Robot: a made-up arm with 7 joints. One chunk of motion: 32 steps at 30 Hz.
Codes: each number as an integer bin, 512 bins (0 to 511) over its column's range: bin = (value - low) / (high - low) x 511, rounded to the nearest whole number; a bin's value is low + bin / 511 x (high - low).
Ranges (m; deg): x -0.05..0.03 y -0.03..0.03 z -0.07..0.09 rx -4..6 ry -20..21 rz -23..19
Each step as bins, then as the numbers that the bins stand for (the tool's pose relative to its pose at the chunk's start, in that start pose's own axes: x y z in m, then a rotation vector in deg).
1 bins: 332 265 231 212 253 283
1 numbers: 0.0020 0.0011 0.0023 0.15 0.30 0.26
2 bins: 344 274 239 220 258 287
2 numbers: 0.0039 0.0022 0.0048 0.31 0.70 0.59
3 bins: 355 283 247 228 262 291
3 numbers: 0.0056 0.0032 0.0073 0.46 1.02 0.92
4 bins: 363 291 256 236 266 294
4 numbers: 0.0068 0.0042 0.0102 0.62 1.34 1.16
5 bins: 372 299 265 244 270 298
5 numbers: 0.0082 0.0051 0.0130 0.77 1.66 1.49
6 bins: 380 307 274 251 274 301
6 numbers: 0.0095 0.0060 0.0158 0.91 1.98 1.74
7 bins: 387 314 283 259 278 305
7 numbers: 0.0106 0.0069 0.0186 1.07 2.31 2.07
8 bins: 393 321 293 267 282 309
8 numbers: 0.0115 0.0077 0.0217 1.23 2.63 2.40
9 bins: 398 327 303 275 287 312
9 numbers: 0.0123 0.0084 0.0249 1.38 3.03 2.64
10 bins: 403 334 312 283 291 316
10 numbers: 0.0131 0.0092 0.0277 1.54 3.35 2.97
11 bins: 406 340 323 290 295 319
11 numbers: 0.0136 0.0099 0.0311 1.68 3.67 3.22
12 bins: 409 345 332 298 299 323
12 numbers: 0.0140 0.0105 0.0340 1.83 3.99 3.55
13 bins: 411 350 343 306 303 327
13 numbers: 0.0143 0.0111 0.0374 1.99 4.31 3.88
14 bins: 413 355 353 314 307 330
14 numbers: 0.0147 0.0117 0.0405 2.14 4.63 4.12
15 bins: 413 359 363 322 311 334
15 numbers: 0.0147 0.0122 0.0437 2.30 4.95 4.45
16 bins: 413 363 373 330 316 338
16 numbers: 0.0147 0.0126 0.0468 2.46 5.35 4.78
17 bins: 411 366 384 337 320 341
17 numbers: 0.0143 0.0130 0.0502 2.59 5.68 5.03
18 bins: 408 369 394 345 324 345
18 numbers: 0.0139 0.0133 0.0534 2.75 6.00 5.36
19 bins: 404 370 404 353 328 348
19 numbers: 0.0132 0.0134 0.0565 2.91 6.32 5.60
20 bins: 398 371 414 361 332 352
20 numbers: 0.0123 0.0136 0.0596 3.06 6.64 5.93
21 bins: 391 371 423 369 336 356
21 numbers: 0.0112 0.0136 0.0624 3.22 6.96 6.26
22 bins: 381 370 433 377 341 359
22 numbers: 0.0096 0.0134 0.0656 3.38 7.36 6.51
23 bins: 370 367 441 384 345 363
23 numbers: 0.0079 0.0131 0.0681 3.51 7.68 6.84
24 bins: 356 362 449 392 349 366
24 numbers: 0.0057 0.0125 0.0706 3.67 8.00 7.08
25 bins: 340 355 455 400 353 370
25 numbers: 0.0032 0.0117 0.0725 3.83 8.32 7.41
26 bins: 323 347 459 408 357 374
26 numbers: 0.0006 0.0107 0.0737 3.98 8.64 7.74
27 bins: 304 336 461 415 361 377
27 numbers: -0.0024 0.0095 0.0743 4.12 8.96 7.99
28 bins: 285 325 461 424 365 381
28 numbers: -0.0054 0.0082 0.0743 4.30 9.29 8.32
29 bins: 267 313 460 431 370 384
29 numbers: -0.0082 0.0068 0.0740 4.43 9.69 8.56
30 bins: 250 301 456 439 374 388
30 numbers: -0.0109 0.0053 0.0728 4.59 10.01 8.89
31 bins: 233 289 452 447 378 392
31 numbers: -0.0135 0.0039 0.0715 4.75 10.33 9.22
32 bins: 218 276 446 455 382 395
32 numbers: -0.0159 0.0024 0.0696 4.90 10.65 9.47
